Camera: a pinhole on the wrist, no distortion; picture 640 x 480 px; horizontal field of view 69.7 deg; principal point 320.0 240.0 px. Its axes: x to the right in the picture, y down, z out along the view. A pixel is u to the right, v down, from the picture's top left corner.
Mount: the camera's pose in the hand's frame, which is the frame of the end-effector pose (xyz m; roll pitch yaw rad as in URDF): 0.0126 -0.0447 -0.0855 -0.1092 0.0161 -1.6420
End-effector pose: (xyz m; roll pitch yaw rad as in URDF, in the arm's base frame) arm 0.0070 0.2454 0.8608 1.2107 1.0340 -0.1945
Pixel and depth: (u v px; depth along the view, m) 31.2 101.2 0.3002
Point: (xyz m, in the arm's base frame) 0.1396 0.0551 0.9969
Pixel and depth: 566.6 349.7 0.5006
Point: -0.1491 -0.2198 0.6302
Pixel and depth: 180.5 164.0 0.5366
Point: 0.1527 -0.1823 1.0021
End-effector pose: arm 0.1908 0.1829 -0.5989 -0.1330 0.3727 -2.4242
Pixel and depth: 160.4 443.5 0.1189
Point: 0.1223 0.1314 -0.6015
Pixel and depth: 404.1 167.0 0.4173
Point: 0.0516 0.1685 -0.2689
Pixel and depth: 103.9 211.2 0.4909
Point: 0.2002 -0.1125 -0.2613
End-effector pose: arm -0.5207 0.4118 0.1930 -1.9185 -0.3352 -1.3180
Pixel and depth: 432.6 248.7 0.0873
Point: -0.4976 0.4179 0.2606
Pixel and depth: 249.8 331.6 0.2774
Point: -0.3203 0.3485 0.1779
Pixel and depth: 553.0 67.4 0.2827
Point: -0.2985 0.5759 0.2693
